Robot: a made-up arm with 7 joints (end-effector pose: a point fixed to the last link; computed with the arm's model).
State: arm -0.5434 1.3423 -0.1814 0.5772 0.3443 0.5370 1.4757
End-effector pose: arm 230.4 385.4 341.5 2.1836 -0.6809 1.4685
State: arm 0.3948 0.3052 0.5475 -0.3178 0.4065 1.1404 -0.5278
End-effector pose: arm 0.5 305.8 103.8 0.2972 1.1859 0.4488
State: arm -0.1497 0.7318 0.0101 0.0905 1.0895 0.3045 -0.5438
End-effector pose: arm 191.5 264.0 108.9 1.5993 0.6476 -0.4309
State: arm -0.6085 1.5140 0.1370 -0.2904 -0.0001 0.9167 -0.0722
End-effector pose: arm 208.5 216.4 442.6 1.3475 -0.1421 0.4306
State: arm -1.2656 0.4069 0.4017 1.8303 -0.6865 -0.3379 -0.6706
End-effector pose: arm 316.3 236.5 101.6 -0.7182 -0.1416 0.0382
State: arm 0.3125 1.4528 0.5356 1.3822 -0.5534 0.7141 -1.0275
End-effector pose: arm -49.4 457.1 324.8 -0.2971 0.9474 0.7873
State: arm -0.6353 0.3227 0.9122 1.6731 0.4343 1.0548 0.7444
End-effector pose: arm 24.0 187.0 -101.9 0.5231 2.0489 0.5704
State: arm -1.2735 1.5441 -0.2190 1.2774 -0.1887 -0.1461 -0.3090
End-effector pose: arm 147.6 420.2 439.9 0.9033 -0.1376 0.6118
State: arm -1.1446 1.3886 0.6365 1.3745 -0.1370 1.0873 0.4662
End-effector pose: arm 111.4 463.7 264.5 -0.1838 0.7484 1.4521
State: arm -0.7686 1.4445 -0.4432 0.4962 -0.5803 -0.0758 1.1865
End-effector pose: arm 272.7 316.2 395.8 0.9862 -0.7084 1.1878
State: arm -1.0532 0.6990 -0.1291 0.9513 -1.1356 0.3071 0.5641
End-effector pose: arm 356.3 302.0 217.9 -0.3336 0.2077 0.7446
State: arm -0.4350 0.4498 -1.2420 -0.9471 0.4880 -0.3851 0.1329
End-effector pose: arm -1.5 -28.4 285.6 -0.2431 -1.5355 -1.1853
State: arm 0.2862 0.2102 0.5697 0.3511 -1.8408 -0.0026 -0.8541
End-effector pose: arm -66.4 351.9 59.9 -1.1528 -0.7969 0.5590
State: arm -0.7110 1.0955 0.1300 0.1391 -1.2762 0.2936 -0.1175
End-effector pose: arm 243.9 270.2 402.6 -0.2568 -0.4484 -0.1802
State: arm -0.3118 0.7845 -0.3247 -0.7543 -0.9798 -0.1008 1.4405
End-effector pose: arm 212.4 114.7 331.6 -0.4292 -0.2822 0.6172
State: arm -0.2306 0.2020 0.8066 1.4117 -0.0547 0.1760 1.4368
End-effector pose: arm -58.6 264.2 -114.4 0.8782 1.4861 1.6835
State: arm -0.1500 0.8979 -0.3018 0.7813 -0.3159 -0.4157 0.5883
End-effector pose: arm 184.0 331.2 97.3 0.8744 0.0567 0.4358
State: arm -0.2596 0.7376 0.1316 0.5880 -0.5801 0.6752 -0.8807
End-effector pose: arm 161.4 319.7 110.0 -0.4965 0.6971 -0.3099
